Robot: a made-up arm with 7 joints. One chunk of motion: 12 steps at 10 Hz.
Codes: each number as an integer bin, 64 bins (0 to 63) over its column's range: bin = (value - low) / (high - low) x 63, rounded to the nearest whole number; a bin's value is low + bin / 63 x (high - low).
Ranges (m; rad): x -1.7..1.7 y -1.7..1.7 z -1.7..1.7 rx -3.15..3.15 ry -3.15..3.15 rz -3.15..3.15
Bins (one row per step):
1: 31 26 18 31 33 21
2: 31 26 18 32 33 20
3: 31 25 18 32 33 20
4: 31 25 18 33 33 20
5: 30 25 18 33 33 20
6: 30 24 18 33 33 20
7: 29 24 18 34 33 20
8: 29 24 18 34 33 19
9: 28 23 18 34 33 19
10: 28 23 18 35 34 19
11: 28 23 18 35 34 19
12: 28 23 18 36 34 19
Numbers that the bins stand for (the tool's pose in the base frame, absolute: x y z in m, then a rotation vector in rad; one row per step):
1: -0.0270 -0.2968 -0.7286 -0.0500 0.1500 -1.0500
2: -0.0270 -0.2968 -0.7286 0.0500 0.1500 -1.1500
3: -0.0270 -0.3508 -0.7286 0.0500 0.1500 -1.1500
4: -0.0270 -0.3508 -0.7286 0.1500 0.1500 -1.1500
5: -0.0810 -0.3508 -0.7286 0.1500 0.1500 -1.1500
6: -0.0810 -0.4048 -0.7286 0.1500 0.1500 -1.1500
7: -0.1349 -0.4048 -0.7286 0.2500 0.1500 -1.1500
8: -0.1349 -0.4048 -0.7286 0.2500 0.1500 -1.2500
9: -0.1889 -0.4587 -0.7286 0.2500 0.1500 -1.2500
10: -0.1889 -0.4587 -0.7286 0.3500 0.2500 -1.2500
11: -0.1889 -0.4587 -0.7286 0.3500 0.2500 -1.2500
12: -0.1889 -0.4587 -0.7286 0.4500 0.2500 -1.2500

